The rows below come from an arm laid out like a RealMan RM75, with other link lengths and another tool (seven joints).
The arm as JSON. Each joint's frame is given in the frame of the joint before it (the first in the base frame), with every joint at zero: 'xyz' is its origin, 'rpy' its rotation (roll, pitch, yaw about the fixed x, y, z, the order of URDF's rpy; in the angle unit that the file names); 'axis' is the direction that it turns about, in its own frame. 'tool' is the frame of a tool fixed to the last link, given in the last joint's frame.
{
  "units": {
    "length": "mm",
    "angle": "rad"
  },
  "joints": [
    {
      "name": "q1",
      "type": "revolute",
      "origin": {
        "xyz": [
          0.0,
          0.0,
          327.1
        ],
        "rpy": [
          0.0,
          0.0,
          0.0
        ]
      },
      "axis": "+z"
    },
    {
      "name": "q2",
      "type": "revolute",
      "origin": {
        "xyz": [
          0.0,
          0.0,
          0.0
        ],
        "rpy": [
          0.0,
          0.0,
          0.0
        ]
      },
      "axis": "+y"
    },
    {
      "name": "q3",
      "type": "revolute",
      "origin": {
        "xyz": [
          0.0,
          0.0,
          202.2
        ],
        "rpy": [
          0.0,
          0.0,
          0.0
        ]
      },
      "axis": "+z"
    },
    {
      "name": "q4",
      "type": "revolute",
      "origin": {
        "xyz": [
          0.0,
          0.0,
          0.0
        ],
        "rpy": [
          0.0,
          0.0,
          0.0
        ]
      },
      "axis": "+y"
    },
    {
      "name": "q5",
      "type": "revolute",
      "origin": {
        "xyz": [
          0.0,
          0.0,
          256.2
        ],
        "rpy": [
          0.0,
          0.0,
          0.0
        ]
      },
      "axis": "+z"
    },
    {
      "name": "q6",
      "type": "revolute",
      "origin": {
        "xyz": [
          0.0,
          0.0,
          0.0
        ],
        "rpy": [
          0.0,
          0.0,
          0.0
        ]
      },
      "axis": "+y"
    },
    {
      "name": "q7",
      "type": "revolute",
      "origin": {
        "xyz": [
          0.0,
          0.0,
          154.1
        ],
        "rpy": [
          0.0,
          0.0,
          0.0
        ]
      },
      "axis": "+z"
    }
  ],
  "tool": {
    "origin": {
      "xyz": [
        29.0,
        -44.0,
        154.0
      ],
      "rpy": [
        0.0,
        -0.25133,
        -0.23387
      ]
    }
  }
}
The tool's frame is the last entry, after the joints.
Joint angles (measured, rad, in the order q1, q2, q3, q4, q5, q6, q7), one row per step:
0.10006 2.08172 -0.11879 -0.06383 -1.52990 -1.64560 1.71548
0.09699 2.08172 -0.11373 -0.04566 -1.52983 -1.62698 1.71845
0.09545 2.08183 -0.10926 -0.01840 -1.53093 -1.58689 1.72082
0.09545 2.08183 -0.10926 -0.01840 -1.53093 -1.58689 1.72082
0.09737 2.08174 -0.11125 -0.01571 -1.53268 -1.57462 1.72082
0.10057 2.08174 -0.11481 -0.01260 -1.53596 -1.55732 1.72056
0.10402 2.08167 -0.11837 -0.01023 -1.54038 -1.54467 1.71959
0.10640 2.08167 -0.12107 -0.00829 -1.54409 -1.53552 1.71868
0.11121 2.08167 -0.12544 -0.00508 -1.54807 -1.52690 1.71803
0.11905 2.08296 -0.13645 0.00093 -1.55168 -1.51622 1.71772
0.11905 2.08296 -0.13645 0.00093 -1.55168 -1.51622 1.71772
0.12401 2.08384 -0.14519 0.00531 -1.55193 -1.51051 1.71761
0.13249 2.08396 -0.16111 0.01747 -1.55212 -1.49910 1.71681
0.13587 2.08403 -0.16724 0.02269 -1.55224 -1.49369 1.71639
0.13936 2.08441 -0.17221 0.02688 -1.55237 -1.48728 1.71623
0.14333 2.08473 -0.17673 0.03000 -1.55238 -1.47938 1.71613
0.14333 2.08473 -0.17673 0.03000 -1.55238 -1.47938 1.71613
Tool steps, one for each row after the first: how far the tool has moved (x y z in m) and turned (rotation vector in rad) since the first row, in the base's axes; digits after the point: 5 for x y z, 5 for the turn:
0.00438 -0.00148 -0.00548 -0.00693 0.01901 -0.02419
0.01237 -0.00314 -0.01687 -0.02647 0.04386 -0.06575
0.01237 -0.00314 -0.01687 -0.02647 0.04386 -0.06575
0.01417 -0.00291 -0.02026 -0.03568 0.04446 -0.07326
0.01638 -0.00257 -0.02534 -0.04992 0.04417 -0.08252
0.01724 -0.00218 -0.02983 -0.06288 0.04264 -0.08676
0.01777 -0.00204 -0.03331 -0.07283 0.04141 -0.08963
0.01682 -0.00124 -0.03756 -0.08460 0.04127 -0.08878
0.01362 -0.00017 -0.04498 -0.10369 0.04384 -0.08395
0.01362 -0.00017 -0.04498 -0.10369 0.04384 -0.08395
0.01121 0.00042 -0.04963 -0.11528 0.04621 -0.08014
0.00710 0.00086 -0.05859 -0.13736 0.05215 -0.07514
0.00565 0.00091 -0.06235 -0.14653 0.05456 -0.07403
0.00465 0.00112 -0.06582 -0.15503 0.05651 -0.07413
0.00417 0.00158 -0.06908 -0.16349 0.05716 -0.07525
0.00417 0.00158 -0.06908 -0.16349 0.05716 -0.07525

